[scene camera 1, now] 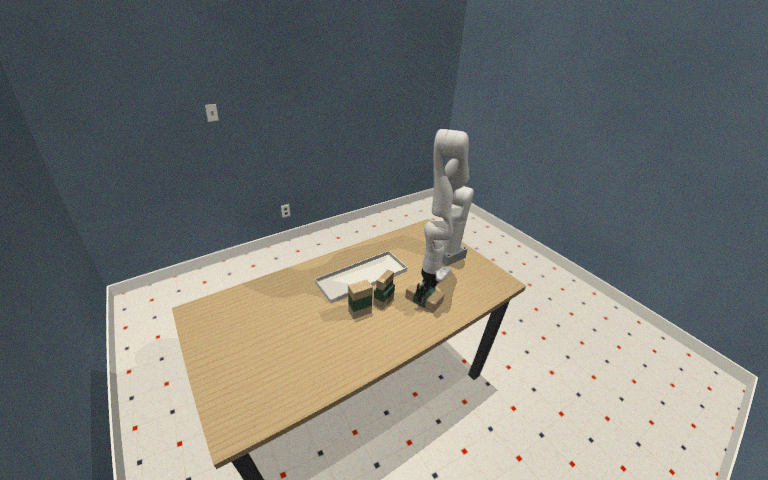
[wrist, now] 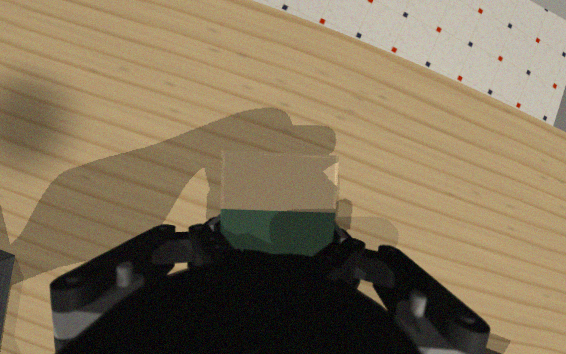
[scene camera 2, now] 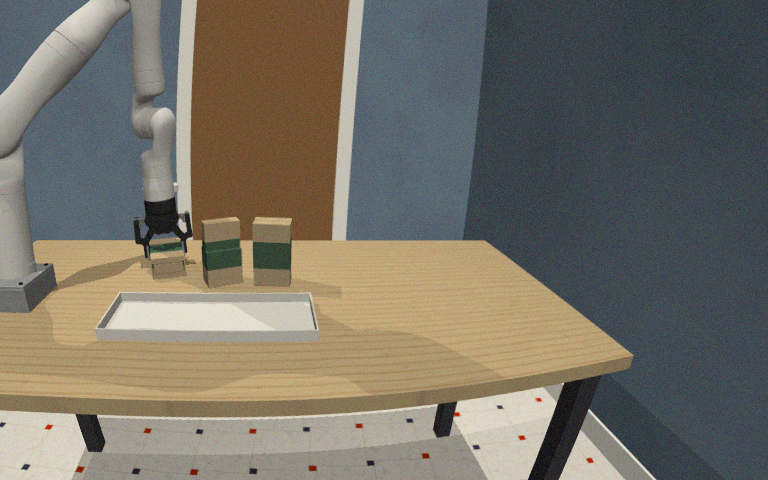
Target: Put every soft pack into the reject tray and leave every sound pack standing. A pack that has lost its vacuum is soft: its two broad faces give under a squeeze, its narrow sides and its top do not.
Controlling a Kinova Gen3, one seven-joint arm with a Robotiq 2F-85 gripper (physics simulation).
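Places are measured from the arm's base along level axes (x right, y ahead, z up), in metres.
Where they show: gripper, fingertip midpoint: [scene camera 1: 426, 297] [wrist: 277, 228]; arm's base, origin of the base link: [scene camera 1: 450, 247] [scene camera 2: 15, 271].
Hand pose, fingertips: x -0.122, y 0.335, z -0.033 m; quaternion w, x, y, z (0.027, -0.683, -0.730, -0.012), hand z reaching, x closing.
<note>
Things, the pixels of their top centre, and the offset from my fingertips. Level surfaces: height alone.
- tan pack with a green band, middle of its top: [wrist: 277, 253] [scene camera 2: 165, 247] [scene camera 1: 425, 291] dx +0.008, dy +0.001, dz +0.028 m
- middle pack, middle of its top: [scene camera 2: 220, 220] [scene camera 1: 385, 275] dx +0.117, dy +0.133, dz +0.119 m
- white reject tray, middle of its top: [scene camera 2: 208, 310] [scene camera 1: 362, 272] dx +0.293, dy +0.092, dz +0.000 m
- wooden table, its level: dz -0.022 m
A tan pack with a green band [scene camera 1: 433, 301] [scene camera 2: 168, 268] [wrist: 278, 185] lies on its side on the table near the arm's base. My gripper [scene camera 2: 165, 258] [wrist: 277, 228] points down over it and is shut on its two opposite sides at the green band; the fingertips are partly hidden in the wrist view. A middle pack [scene camera 1: 384, 291] [scene camera 2: 222, 258] stands upright, slightly turned, with a step in its green band. Another pack [scene camera 1: 360, 300] [scene camera 2: 272, 255] stands upright beside it, apart from it. The white reject tray [scene camera 1: 362, 275] [scene camera 2: 207, 335] holds no pack.
The wooden table [scene camera 1: 271, 350] [scene camera 2: 430, 294] bears everything. The tray lies alongside the row of packs, on the scene camera 2 side. The middle pack stands close to the gripper, between the lying pack and the other standing one. The arm's grey base [scene camera 2: 25, 291] is at the table's end.
</note>
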